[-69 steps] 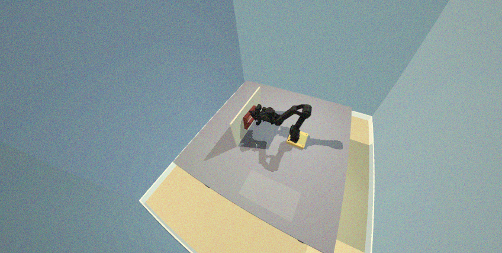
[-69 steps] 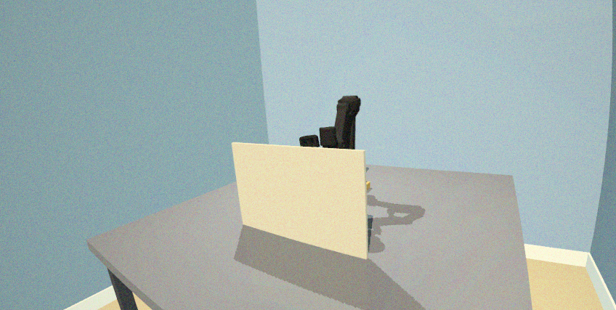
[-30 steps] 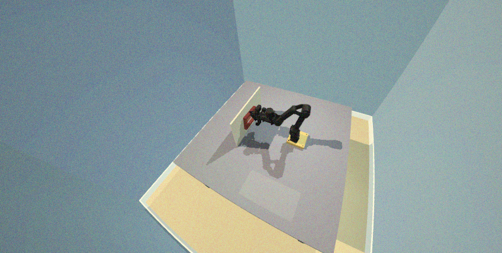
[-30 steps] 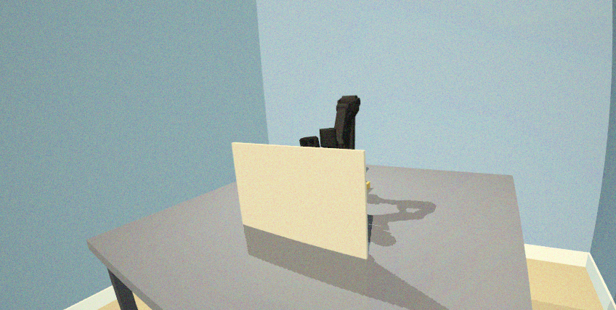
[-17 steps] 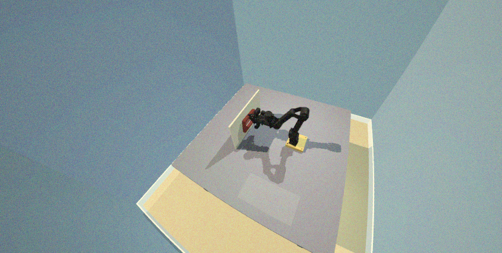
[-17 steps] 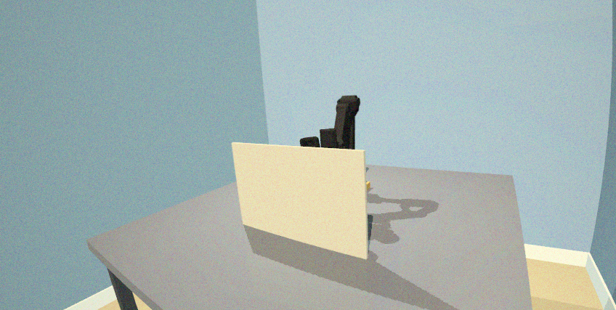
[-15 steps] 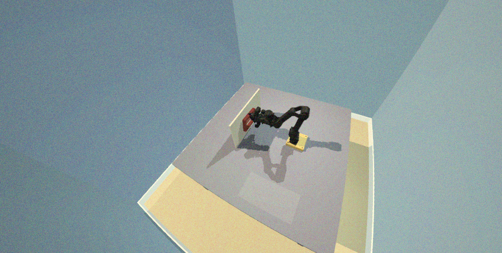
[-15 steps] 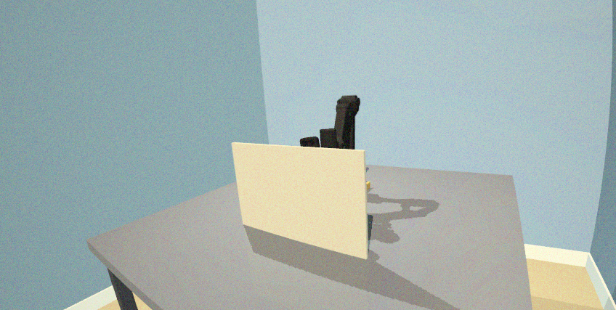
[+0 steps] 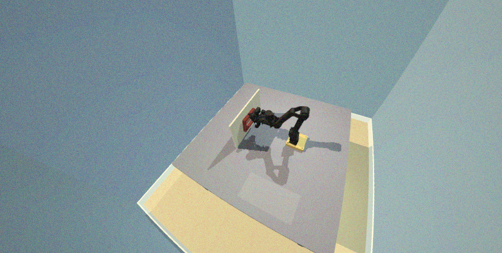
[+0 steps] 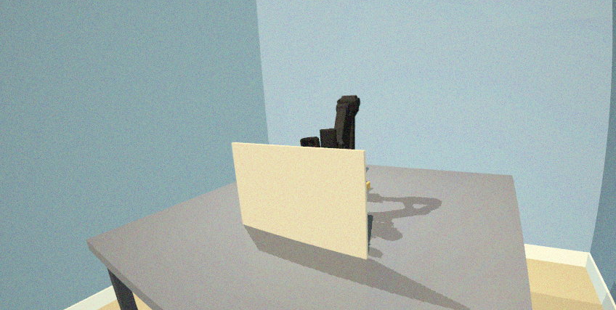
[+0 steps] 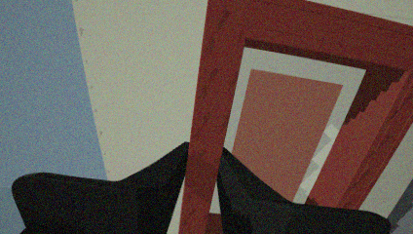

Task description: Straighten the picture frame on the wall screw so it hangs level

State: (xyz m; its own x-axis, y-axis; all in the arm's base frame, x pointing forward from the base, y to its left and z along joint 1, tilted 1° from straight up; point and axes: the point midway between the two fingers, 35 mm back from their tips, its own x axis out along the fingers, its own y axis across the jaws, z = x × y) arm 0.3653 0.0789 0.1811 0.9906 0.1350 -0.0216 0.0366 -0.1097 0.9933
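The dark red picture frame is 50 mm below my gripper tip. Also, from my gripper tip: cream wall panel 20 mm ahead, 10 mm to the right, 60 mm below.
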